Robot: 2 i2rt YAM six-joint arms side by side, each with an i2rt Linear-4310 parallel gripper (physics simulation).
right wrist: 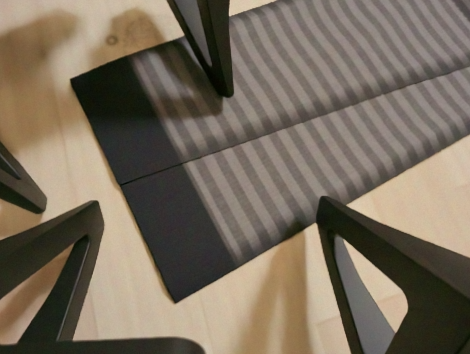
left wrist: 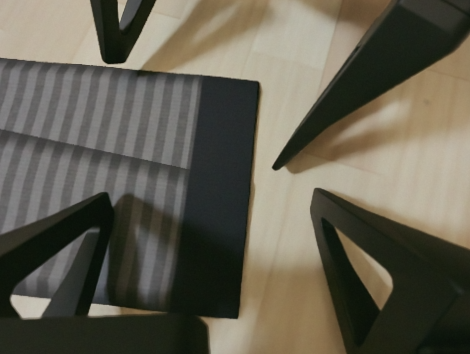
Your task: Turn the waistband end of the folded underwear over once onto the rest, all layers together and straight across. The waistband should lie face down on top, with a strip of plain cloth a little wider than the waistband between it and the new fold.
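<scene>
The folded underwear, grey striped cloth (left wrist: 150,120) (right wrist: 300,145), lies flat with a lengthwise seam line along its middle. Its black waistband (left wrist: 225,175) (right wrist: 165,225) lies flat at one end, level with the striped cloth. My left gripper (left wrist: 212,200) (right wrist: 142,147) is open above the waistband end, one finger over the stripes and the other beyond the waistband's outer edge. My right gripper (right wrist: 211,209) (left wrist: 192,112) is open above the other side of the same end, one finger near the long edge and the other beyond the waistband. No cloth is between either pair of fingertips.
The pale wooden table (left wrist: 280,310) (right wrist: 430,200) lies under the cloth and carries the grippers' shadows. The two grippers are close together across the width of the cloth. The far end of the underwear runs out of both views.
</scene>
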